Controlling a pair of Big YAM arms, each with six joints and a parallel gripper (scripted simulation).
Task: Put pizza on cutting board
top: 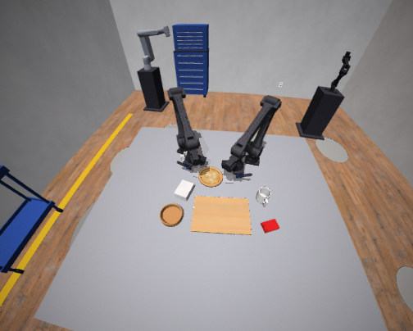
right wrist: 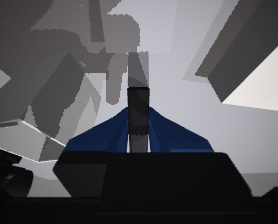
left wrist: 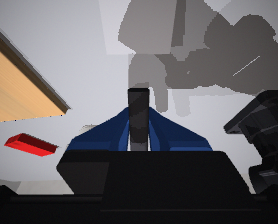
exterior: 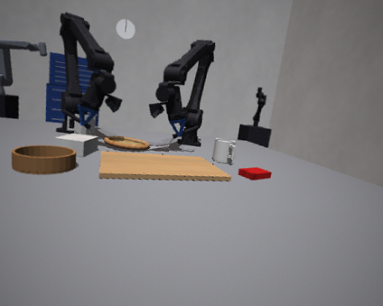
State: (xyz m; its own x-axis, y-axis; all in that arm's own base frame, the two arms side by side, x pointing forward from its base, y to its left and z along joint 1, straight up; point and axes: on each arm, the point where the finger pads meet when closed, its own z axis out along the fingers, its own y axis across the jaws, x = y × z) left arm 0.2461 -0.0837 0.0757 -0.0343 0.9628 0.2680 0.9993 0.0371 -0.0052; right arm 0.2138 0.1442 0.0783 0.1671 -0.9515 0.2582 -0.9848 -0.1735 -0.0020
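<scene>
Right now my right hand is 17 cm to the right of the pizza and 6 cm above it. The rest, counted from my right hand: wooden cutting board: 28 cm ahead, 30 cm to the left, 7 cm below; then wooden bowl: 36 cm ahead, 1 cm to the right, 7 cm below.
</scene>
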